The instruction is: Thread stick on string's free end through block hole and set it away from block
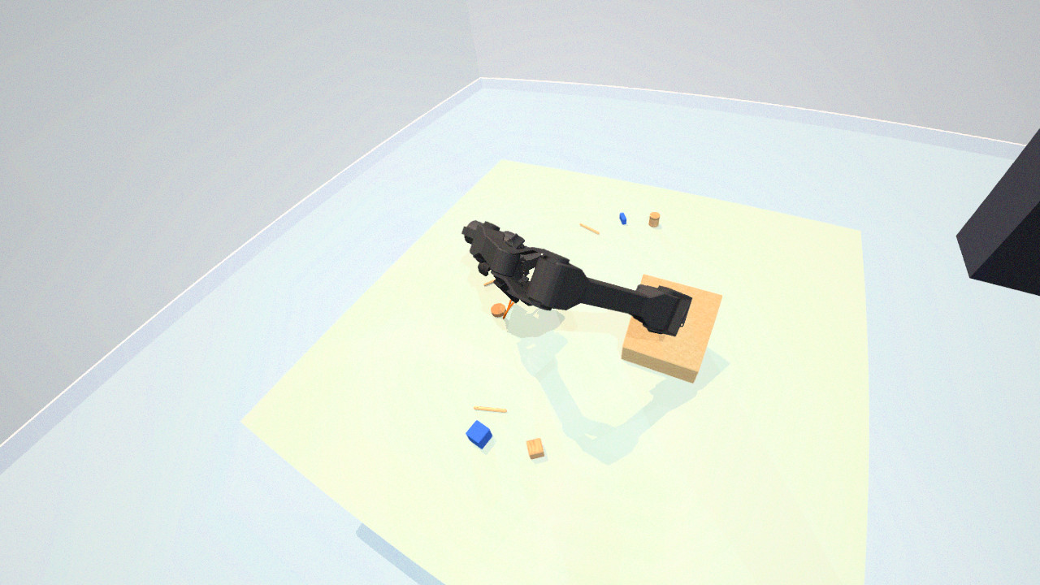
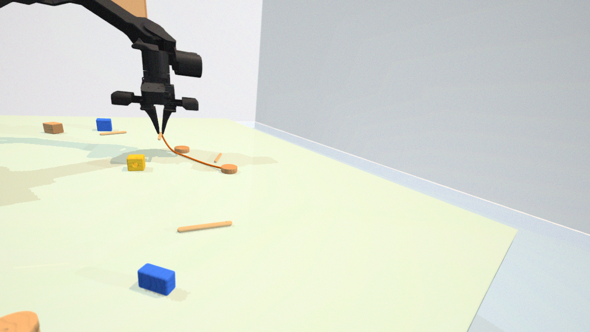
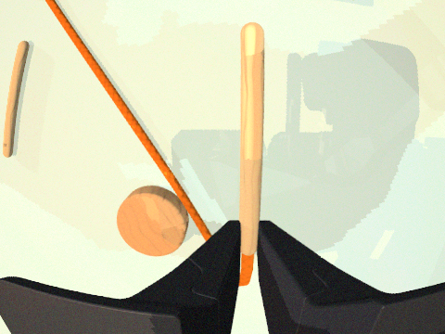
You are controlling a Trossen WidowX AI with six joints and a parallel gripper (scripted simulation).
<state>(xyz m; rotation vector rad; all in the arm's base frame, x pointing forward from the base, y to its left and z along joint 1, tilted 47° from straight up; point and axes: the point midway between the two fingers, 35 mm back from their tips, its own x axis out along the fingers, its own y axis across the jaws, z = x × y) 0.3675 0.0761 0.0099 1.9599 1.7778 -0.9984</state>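
The yellow block is 7 cm behind my gripper tip, 10 cm to the right of it and 4 cm below it. Also, from my gripper tip: wooden cube: 21 cm behind, 30 cm to the left, 4 cm below; then thin wooden stick: 1 cm to the right; then blue block: 12 cm behind, 48 cm to the right, 5 cm below.
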